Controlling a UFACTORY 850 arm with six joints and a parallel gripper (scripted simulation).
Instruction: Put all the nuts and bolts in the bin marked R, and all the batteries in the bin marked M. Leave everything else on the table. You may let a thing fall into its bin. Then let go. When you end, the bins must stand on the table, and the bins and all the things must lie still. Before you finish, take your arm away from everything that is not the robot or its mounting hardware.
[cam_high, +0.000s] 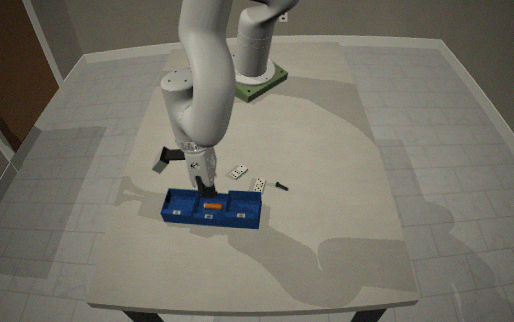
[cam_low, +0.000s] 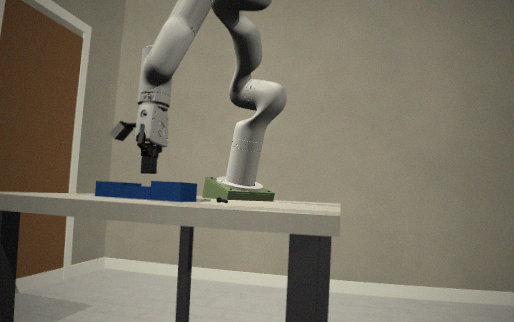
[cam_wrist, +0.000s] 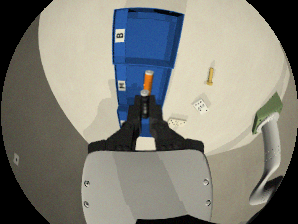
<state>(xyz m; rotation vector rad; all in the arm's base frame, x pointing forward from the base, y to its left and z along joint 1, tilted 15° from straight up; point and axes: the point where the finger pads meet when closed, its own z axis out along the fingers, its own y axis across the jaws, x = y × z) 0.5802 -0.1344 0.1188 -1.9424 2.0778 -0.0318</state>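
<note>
Now: hand 20 mm above the black cylinder. From my hand the other things lie so: orange battery (70 mm below); then blue bin (70 mm below, 10 mm ahead); then tan bolt (120 mm behind, 80 mm below, 10 mm to the right).
</note>
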